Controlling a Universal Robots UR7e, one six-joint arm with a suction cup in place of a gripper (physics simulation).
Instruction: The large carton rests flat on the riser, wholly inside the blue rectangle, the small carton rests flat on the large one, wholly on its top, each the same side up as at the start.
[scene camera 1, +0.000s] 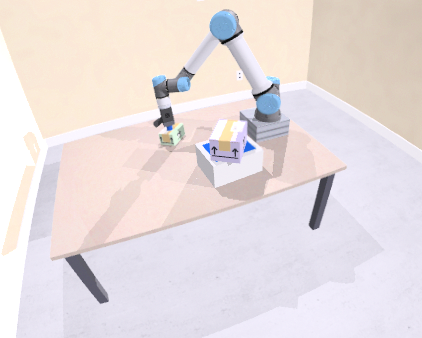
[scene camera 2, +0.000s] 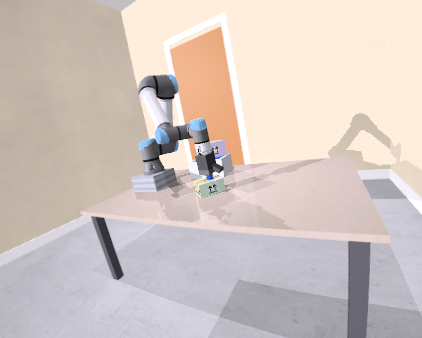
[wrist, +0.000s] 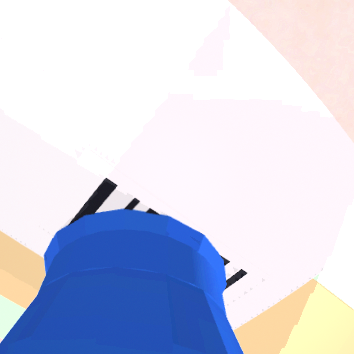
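The large lilac carton (scene camera 1: 228, 141) (scene camera 2: 218, 146) stands arrows-up on the white riser (scene camera 1: 234, 171) (scene camera 2: 228, 164), covering most of the blue rectangle (scene camera 1: 205, 147). The small pale green carton (scene camera 1: 173, 135) (scene camera 2: 211, 188), with tan tape and a white barcode label (wrist: 211, 140), is on the table left of the riser, slightly tilted. My blue suction cup (scene camera 1: 169, 127) (scene camera 2: 208, 176) (wrist: 133, 225) presses on its top, over the barcode. I cannot tell whether the carton is just off the table.
The arm's grey base block (scene camera 1: 264, 129) (scene camera 2: 152, 181) stands behind the riser. The table (scene camera 1: 142, 201) (scene camera 2: 293, 201) stretches out to the front and left. An orange door (scene camera 2: 206, 94) is in the far wall.
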